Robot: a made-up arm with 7 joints. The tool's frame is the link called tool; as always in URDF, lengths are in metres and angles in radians. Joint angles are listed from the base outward. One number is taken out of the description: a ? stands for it. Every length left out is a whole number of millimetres.
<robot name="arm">
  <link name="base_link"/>
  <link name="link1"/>
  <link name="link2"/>
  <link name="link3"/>
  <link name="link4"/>
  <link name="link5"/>
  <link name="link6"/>
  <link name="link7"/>
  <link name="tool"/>
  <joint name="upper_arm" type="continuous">
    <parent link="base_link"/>
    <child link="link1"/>
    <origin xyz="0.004 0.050 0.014" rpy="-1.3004 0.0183 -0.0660"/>
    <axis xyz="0 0 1"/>
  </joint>
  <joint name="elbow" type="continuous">
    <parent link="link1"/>
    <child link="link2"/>
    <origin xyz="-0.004 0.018 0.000" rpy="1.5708 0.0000 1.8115"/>
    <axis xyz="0 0 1"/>
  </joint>
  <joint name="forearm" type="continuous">
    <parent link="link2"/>
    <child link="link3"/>
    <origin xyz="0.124 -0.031 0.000" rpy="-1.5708 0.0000 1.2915"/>
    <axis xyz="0 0 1"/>
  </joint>
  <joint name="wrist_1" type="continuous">
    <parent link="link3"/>
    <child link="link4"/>
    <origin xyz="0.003 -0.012 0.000" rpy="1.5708 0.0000 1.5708"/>
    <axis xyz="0 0 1"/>
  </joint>
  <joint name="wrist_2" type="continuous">
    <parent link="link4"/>
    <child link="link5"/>
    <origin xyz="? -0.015 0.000" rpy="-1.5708 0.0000 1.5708"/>
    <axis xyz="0 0 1"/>
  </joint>
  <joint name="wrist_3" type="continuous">
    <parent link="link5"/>
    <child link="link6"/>
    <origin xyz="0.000 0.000 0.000" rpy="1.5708 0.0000 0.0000"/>
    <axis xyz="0 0 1"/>
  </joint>
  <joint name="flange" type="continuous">
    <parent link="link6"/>
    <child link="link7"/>
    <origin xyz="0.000 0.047 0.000" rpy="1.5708 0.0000 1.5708"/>
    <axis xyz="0 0 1"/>
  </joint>
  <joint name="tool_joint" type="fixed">
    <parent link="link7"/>
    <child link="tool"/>
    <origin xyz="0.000 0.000 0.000" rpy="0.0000 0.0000 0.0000"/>
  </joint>
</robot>
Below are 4 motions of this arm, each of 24 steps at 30 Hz.
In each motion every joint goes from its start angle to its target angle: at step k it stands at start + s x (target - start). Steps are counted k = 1, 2, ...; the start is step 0. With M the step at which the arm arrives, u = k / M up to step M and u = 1 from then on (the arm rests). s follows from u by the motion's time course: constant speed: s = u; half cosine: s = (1 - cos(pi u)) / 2; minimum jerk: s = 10 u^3 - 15 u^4 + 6 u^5.
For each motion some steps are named. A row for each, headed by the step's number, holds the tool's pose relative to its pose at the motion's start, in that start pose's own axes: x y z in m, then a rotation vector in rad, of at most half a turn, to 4 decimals.
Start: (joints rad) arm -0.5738 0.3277 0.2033 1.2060 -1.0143 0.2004 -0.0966
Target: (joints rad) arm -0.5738 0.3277 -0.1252 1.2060 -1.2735 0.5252 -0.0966
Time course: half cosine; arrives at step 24
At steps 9, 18, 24:
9: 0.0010 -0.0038 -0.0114 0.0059 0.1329 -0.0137
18: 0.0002 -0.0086 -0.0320 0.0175 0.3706 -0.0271
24: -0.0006 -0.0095 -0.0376 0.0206 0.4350 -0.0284

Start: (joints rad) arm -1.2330 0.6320 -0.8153 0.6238 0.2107 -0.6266 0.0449
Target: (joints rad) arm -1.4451 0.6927 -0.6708 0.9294 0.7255 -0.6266 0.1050
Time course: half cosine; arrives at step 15
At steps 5, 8, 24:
5: -0.0051 0.0171 -0.0126 0.1419 0.0627 -0.0177
8: -0.0131 0.0381 -0.0263 0.3005 0.1437 -0.0429
24: -0.0285 0.0687 -0.0433 0.5073 0.2718 -0.0891

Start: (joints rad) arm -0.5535 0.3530 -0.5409 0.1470 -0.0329 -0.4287 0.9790
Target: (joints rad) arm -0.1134 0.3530 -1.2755 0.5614 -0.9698 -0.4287 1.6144
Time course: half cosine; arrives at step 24
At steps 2, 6, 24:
2: -0.0039 -0.0001 -0.0027 -0.0003 0.0257 0.0065
6: -0.0350 0.0010 -0.0212 0.0125 0.2209 0.0607
24: -0.2648 0.0667 -0.0502 0.7274 1.2705 0.5012

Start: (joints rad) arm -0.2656 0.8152 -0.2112 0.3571 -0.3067 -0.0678 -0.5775
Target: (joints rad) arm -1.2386 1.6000 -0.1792 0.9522 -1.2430 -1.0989 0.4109
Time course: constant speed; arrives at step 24
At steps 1, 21, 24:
1: -0.0037 0.0124 0.0085 0.0232 -0.0518 0.0747
21: -0.2464 0.1363 0.1813 0.1302 -1.5979 1.7283
24: -0.2977 0.1233 0.1865 0.0640 -1.9342 1.9468

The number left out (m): -0.178
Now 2 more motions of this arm.
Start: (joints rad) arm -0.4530 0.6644 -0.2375 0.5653 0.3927 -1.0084 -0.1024
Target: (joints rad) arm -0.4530 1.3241 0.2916 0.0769 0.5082 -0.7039 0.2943
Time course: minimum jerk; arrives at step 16
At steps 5, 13, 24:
5: -0.0117 0.0429 -0.0004 0.1666 0.0610 0.0955
13: -0.0350 0.2058 0.0870 0.9863 0.0697 0.4527
24: -0.0344 0.2130 0.0967 1.0410 0.0544 0.4711

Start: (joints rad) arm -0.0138 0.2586 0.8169 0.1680 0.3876 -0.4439 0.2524
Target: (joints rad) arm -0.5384 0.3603 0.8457 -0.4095 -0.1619 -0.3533 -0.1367
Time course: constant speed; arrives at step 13
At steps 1, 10, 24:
1: 0.0120 0.0014 0.0149 -0.0631 -0.0529 0.0219
10: 0.0650 0.0535 0.1520 -0.5860 -0.6356 0.1421
24: 0.0602 0.0813 0.1911 -0.7213 -0.8748 0.1572

